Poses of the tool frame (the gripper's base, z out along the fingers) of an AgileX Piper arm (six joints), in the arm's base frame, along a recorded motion.
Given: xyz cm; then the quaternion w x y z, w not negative.
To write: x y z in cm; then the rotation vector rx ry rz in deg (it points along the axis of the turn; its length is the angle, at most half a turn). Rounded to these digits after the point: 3 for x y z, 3 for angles.
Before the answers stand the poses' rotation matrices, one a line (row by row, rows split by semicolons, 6 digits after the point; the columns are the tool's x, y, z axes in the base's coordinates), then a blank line. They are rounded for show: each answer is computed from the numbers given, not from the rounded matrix.
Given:
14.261 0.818 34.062 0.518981 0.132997 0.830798 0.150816
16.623 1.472 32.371 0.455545 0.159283 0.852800 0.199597
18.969 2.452 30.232 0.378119 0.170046 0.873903 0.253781
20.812 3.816 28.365 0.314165 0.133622 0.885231 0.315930
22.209 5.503 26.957 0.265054 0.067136 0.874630 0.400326
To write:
-0.425941 0.064446 0.902453; 0.377528 0.919133 0.112549; -0.822220 0.388641 -0.415827
-0.534215 0.089822 0.840563; 0.453524 0.869580 0.195312; -0.713393 0.485554 -0.505279
-0.656221 0.105288 0.747187; 0.489126 0.813359 0.314964; -0.574569 0.572155 -0.585243
-0.766891 0.038064 0.640647; 0.435081 0.764667 0.475383; -0.471787 0.643301 -0.602977
-0.850478 -0.094778 0.517401; 0.329655 0.670464 0.664685; -0.409896 0.735864 -0.538971

14.261 0.818 34.062 18.278 114.176 20.726
16.623 1.472 32.371 22.509 120.513 28.206
18.969 2.452 30.232 24.901 127.972 37.163
20.812 3.816 28.365 20.180 133.693 47.714
22.209 5.503 26.957 10.392 135.389 61.969

